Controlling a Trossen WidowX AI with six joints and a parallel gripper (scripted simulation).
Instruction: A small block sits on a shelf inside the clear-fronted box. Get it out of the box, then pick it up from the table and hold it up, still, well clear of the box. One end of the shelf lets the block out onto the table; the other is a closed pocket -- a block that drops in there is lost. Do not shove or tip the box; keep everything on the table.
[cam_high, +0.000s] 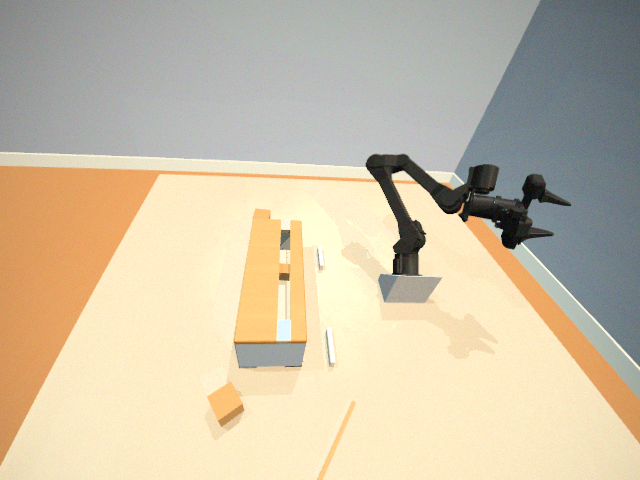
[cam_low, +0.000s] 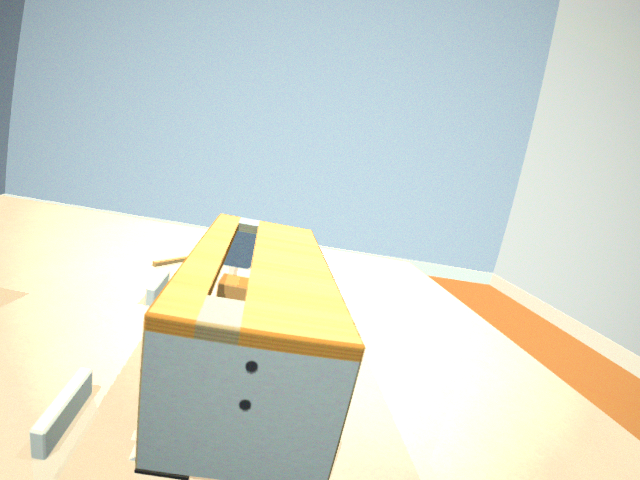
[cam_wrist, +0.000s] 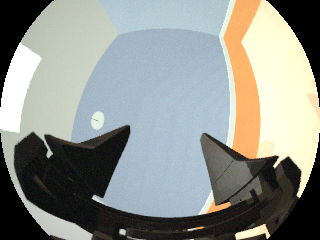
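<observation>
Now: gripper tip 650 mm short of the orange block, 250 mm above it and 50 mm to the left of it. The rest, counted from my gripper tip: long box (630 mm ahead, 270 mm below, 30 mm to the right); then thin orange stick (540 mm ahead, 330 mm below, 320 mm to the left).
</observation>
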